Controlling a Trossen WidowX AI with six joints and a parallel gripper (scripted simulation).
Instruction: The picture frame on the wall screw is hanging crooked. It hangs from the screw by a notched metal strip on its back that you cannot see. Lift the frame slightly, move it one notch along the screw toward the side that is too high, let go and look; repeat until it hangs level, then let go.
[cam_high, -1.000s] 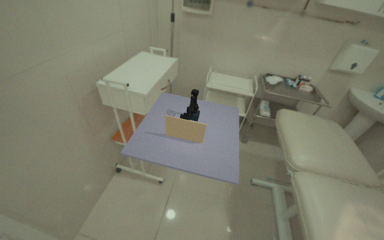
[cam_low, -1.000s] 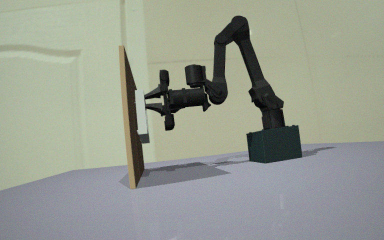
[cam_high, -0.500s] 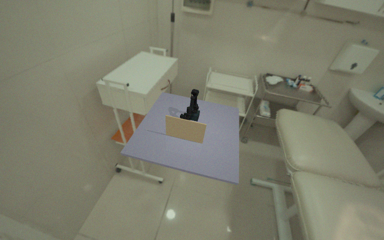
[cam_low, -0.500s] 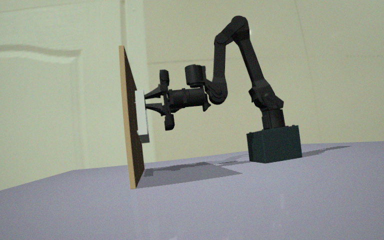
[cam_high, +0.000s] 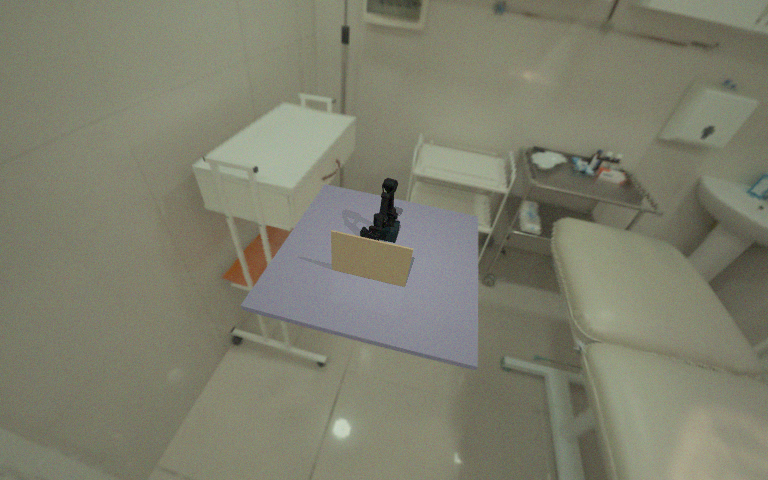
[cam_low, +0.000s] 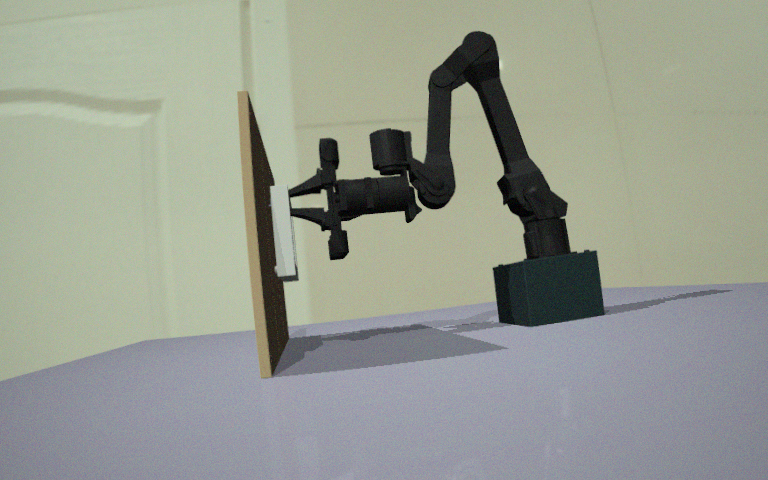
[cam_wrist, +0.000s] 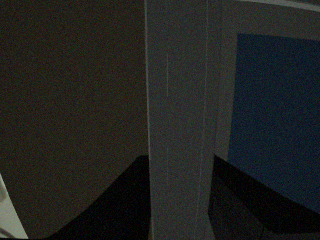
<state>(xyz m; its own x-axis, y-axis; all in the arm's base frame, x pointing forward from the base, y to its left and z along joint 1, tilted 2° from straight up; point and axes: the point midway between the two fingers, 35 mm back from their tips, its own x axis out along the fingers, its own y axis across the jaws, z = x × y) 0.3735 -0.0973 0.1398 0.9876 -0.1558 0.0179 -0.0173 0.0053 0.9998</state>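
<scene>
Right now my gripper tip is 5 cm above the picture frame. Round my gripper tip: wall board 7 cm below, 1 cm to the left, 1 cm ahead.
</scene>
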